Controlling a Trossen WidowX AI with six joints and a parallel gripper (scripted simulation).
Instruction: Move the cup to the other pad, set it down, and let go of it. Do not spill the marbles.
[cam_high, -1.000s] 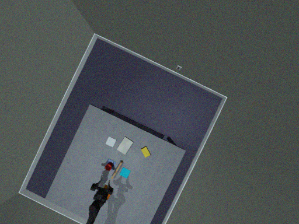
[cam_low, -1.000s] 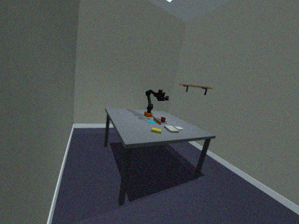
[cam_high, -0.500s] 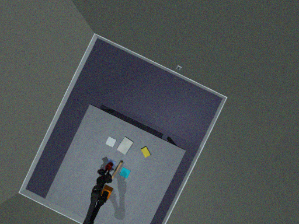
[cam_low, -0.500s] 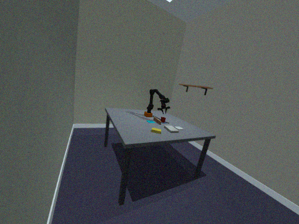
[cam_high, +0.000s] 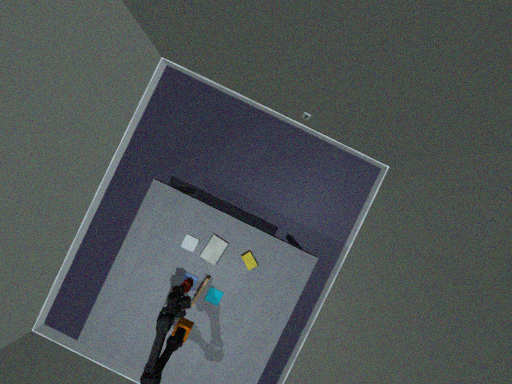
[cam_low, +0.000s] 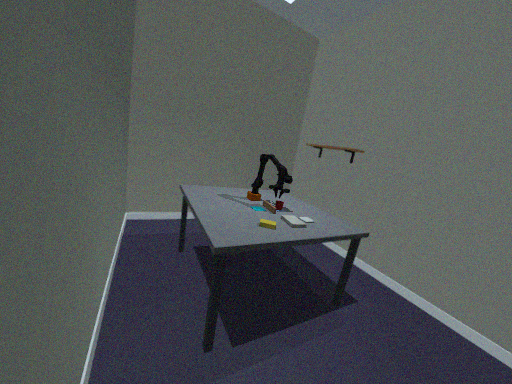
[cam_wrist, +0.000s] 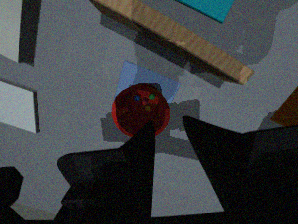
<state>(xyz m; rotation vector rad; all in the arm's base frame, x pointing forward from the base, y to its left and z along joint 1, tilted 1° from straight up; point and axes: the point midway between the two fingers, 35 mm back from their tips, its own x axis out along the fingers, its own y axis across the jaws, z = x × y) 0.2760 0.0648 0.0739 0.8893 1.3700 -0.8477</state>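
The cup is 6 cm below my gripper tip, 3 cm ahead of it and 1 cm to the left of it. Also, from my gripper tip: cyan pad 19 cm to the right, 11 cm below; then pale blue pad 11 cm below, 3 cm ahead, 1 cm to the left; then wooden board 9 cm to the right, 9 cm below, 1 cm ahead.
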